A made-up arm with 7 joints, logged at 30 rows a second.
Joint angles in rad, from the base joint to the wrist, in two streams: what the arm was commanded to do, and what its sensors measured. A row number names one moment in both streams.
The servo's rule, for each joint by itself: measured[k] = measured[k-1] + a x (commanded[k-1-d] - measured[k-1]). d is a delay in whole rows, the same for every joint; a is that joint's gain. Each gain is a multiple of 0.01, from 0.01 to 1. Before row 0 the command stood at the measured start. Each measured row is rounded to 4 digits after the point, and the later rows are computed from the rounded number. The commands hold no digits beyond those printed.
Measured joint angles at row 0:
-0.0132, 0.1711, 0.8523, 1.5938, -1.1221, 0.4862, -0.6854
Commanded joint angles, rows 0 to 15:
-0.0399, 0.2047, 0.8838, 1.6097, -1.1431, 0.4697, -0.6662
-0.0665, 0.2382, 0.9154, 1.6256, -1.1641, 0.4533, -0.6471
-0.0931, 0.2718, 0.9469, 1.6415, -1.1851, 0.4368, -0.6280
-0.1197, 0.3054, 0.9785, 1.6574, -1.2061, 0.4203, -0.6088
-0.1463, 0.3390, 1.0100, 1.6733, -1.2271, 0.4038, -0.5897
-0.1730, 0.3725, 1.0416, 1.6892, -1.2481, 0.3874, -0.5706
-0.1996, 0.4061, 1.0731, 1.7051, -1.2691, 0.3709, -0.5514
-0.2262, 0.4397, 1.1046, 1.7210, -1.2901, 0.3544, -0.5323
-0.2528, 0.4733, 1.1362, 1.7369, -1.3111, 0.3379, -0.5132
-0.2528, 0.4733, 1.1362, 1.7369, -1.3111, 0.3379, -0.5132
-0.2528, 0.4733, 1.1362, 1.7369, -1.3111, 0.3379, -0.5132
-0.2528, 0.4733, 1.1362, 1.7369, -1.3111, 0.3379, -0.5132
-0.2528, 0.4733, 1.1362, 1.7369, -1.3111, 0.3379, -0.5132
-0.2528, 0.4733, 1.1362, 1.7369, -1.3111, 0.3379, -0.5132
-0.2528, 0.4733, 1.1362, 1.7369, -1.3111, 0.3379, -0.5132
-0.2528, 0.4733, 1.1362, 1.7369, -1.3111, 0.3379, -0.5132
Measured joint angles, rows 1 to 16:
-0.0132, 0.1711, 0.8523, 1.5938, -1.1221, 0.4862, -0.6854
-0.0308, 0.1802, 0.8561, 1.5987, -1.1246, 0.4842, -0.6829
-0.0544, 0.1959, 0.8632, 1.6070, -1.1293, 0.4805, -0.6782
-0.0799, 0.2164, 0.8732, 1.6177, -1.1360, 0.4753, -0.6717
-0.1062, 0.2404, 0.8858, 1.6300, -1.1444, 0.4687, -0.6635
-0.1327, 0.2670, 0.9007, 1.6434, -1.1543, 0.4609, -0.6539
-0.1593, 0.2955, 0.9176, 1.6576, -1.1656, 0.4521, -0.6431
-0.1859, 0.3254, 0.9363, 1.6723, -1.1780, 0.4424, -0.6312
-0.2125, 0.3563, 0.9565, 1.6874, -1.1915, 0.4318, -0.6183
-0.2391, 0.3879, 0.9781, 1.7027, -1.2059, 0.4205, -0.6046
-0.2481, 0.4110, 0.9971, 1.7133, -1.2185, 0.4106, -0.5927
-0.2512, 0.4278, 1.0138, 1.7206, -1.2296, 0.4019, -0.5824
-0.2523, 0.4401, 1.0285, 1.7257, -1.2394, 0.3942, -0.5734
-0.2526, 0.4491, 1.0414, 1.7292, -1.2480, 0.3874, -0.5656
-0.2527, 0.4556, 1.0528, 1.7316, -1.2556, 0.3815, -0.5588
-0.2528, 0.4604, 1.0628, 1.7332, -1.2623, 0.3763, -0.5529
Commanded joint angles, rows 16 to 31:
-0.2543, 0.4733, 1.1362, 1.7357, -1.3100, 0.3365, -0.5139
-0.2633, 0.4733, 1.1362, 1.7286, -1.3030, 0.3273, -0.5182
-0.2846, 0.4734, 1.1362, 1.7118, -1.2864, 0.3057, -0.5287
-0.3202, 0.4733, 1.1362, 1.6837, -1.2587, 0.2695, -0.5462
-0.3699, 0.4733, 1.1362, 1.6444, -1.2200, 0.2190, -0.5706
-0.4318, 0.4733, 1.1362, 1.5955, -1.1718, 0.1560, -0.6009
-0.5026, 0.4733, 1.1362, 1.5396, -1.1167, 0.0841, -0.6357
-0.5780, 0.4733, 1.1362, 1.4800, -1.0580, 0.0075, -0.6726
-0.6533, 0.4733, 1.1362, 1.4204, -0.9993, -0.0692, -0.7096
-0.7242, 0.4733, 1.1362, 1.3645, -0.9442, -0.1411, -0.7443
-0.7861, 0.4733, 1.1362, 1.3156, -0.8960, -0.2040, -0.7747
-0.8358, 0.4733, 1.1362, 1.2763, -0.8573, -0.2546, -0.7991
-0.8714, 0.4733, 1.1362, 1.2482, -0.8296, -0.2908, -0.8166
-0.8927, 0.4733, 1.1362, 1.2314, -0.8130, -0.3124, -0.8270
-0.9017, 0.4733, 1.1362, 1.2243, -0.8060, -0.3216, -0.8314
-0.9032, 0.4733, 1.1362, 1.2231, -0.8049, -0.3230, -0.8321
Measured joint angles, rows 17 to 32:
-0.2528, 0.4639, 1.0716, 1.7343, -1.2682, 0.3717, -0.5477
-0.2538, 0.4664, 1.0794, 1.7347, -1.2732, 0.3675, -0.5433
-0.2601, 0.4683, 1.0862, 1.7328, -1.2768, 0.3627, -0.5400
-0.2763, 0.4697, 1.0922, 1.7263, -1.2780, 0.3559, -0.5385
-0.3053, 0.4707, 1.0975, 1.7131, -1.2757, 0.3455, -0.5395
-0.3479, 0.4714, 1.1021, 1.6918, -1.2690, 0.3303, -0.5435
-0.4033, 0.4719, 1.1062, 1.6619, -1.2573, 0.3094, -0.5510
-0.4688, 0.4723, 1.1098, 1.6240, -1.2404, 0.2824, -0.5620
-0.5409, 0.4726, 1.1130, 1.5794, -1.2185, 0.2494, -0.5764
-0.6151, 0.4728, 1.1158, 1.5301, -1.1922, 0.2112, -0.5937
-0.6871, 0.4729, 1.1182, 1.4788, -1.1624, 0.1689, -0.6133
-0.7524, 0.4730, 1.1204, 1.4282, -1.1304, 0.1242, -0.6343
-0.8074, 0.4731, 1.1223, 1.3811, -1.0976, 0.0787, -0.6557
-0.8496, 0.4732, 1.1240, 1.3399, -1.0654, 0.0344, -0.6766
-0.8780, 0.4732, 1.1255, 1.3063, -1.0351, -0.0072, -0.6962
-0.8936, 0.4732, 1.1268, 1.2809, -1.0076, -0.0449, -0.7138

